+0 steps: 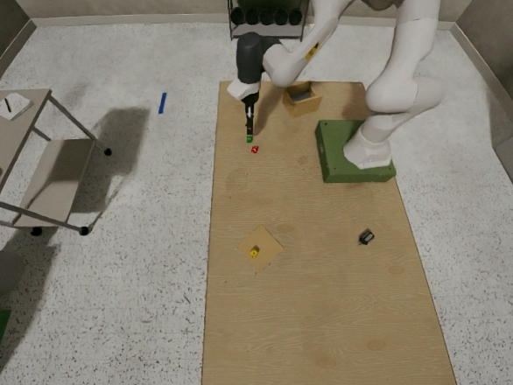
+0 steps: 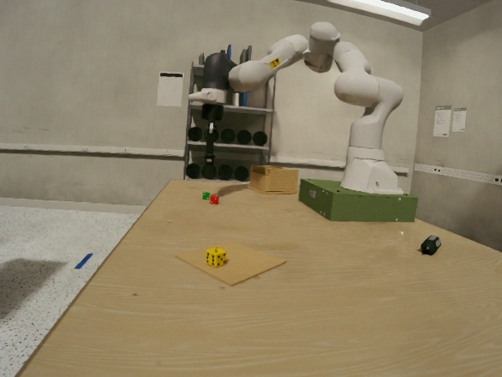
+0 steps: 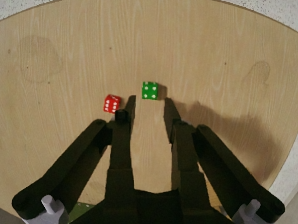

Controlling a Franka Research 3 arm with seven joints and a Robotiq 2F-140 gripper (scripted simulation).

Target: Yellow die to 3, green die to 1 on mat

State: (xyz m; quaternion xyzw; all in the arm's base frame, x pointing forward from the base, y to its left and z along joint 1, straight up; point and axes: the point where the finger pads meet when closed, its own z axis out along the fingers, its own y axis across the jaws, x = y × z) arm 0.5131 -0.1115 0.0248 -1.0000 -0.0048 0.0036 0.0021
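Right now my hand is 10 cm above the green die. Also, from my hand: wooden box: 28 cm behind, 26 cm to the right, 6 cm below; tan mat: 55 cm to the left, 11 cm below, 6 cm behind; red die: 10 cm below, 6 cm to the left, 2 cm behind.
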